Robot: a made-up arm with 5 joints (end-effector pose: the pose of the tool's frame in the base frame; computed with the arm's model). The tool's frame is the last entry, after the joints. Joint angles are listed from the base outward.
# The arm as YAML. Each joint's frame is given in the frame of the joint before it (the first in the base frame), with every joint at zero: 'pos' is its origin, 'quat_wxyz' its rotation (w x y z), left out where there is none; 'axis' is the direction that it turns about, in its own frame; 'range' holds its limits. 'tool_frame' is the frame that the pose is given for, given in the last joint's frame.
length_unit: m
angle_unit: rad
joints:
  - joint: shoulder
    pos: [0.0, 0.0, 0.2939]
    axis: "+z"
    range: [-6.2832, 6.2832]
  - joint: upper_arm
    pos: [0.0, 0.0, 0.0]
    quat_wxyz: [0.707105, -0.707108, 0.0, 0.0]
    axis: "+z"
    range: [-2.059, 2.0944]
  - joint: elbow
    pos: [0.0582, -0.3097, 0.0]
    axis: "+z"
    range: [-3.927, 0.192]
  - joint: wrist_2
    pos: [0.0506, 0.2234, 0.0]
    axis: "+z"
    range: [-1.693, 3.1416]
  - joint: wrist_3
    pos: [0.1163, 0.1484, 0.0]
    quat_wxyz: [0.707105, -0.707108, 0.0, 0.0]
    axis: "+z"
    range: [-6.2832, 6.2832]
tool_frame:
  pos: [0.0, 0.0, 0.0]
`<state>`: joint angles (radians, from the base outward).
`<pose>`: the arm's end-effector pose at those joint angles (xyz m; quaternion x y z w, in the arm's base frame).
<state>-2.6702 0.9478 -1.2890 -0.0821 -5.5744</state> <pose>-0.5122 -0.2611 0.1462 -0.1158 -0.9708 0.1169 0.1746</pose>
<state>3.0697 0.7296 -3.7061 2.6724 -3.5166</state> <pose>-0.3910 0.0282 0.6079 -0.9771 -0.1492 0.1477 0.0336</pose>
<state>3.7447 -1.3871 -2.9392 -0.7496 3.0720</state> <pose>0.5083 0.3501 0.2835 -0.7771 -0.2717 -0.5476 0.1496</pose>
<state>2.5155 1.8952 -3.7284 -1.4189 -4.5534</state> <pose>-0.2801 0.2026 0.3815 0.0510 0.0211 0.5235 0.8503</pose>
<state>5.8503 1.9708 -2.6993 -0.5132 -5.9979</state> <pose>0.5693 -0.2631 0.0488 0.7615 -0.2858 0.5801 0.0429</pose>
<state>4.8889 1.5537 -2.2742 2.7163 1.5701</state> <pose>0.0549 -0.3081 0.0617 0.0480 -0.5399 -0.8371 0.0738</pose>
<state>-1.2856 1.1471 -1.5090 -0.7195 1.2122</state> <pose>0.1740 -0.5933 0.2100 0.2712 -0.8133 0.5144 0.0189</pose>
